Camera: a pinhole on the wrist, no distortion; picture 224 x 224 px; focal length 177.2 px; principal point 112.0 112.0 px. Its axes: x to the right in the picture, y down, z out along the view. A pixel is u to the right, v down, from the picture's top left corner.
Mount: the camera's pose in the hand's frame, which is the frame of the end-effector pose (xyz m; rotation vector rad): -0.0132 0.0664 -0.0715 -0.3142 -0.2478 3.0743
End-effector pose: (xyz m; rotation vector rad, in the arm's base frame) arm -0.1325 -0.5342 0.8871 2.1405 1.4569 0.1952
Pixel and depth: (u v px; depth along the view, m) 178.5 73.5 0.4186
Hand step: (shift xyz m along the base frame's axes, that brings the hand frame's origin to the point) 0.1095 -0.3623 -0.1729
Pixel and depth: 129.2 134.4 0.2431
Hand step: 0.0272 -0.1315 -0.1147
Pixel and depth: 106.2 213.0 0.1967
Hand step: -0.0403 -0.0599 -0.1150
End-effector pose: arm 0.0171 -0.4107 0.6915 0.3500 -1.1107 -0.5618
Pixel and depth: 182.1 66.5 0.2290
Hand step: -0.1537 0.1641 -0.0007
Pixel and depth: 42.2 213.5 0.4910
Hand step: -0.4122 -0.2774 0.0555
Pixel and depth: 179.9 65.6 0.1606
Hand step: -0.0843 0.1327 0.0004
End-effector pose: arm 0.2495 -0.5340 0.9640 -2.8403 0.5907 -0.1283
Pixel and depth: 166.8 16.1 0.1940
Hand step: -0.1383 -0.0581 -0.1570
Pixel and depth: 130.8 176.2 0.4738
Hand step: -0.0369 0.2941 -0.3007
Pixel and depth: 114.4 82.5 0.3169
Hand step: -0.0683 0.0220 -0.2552
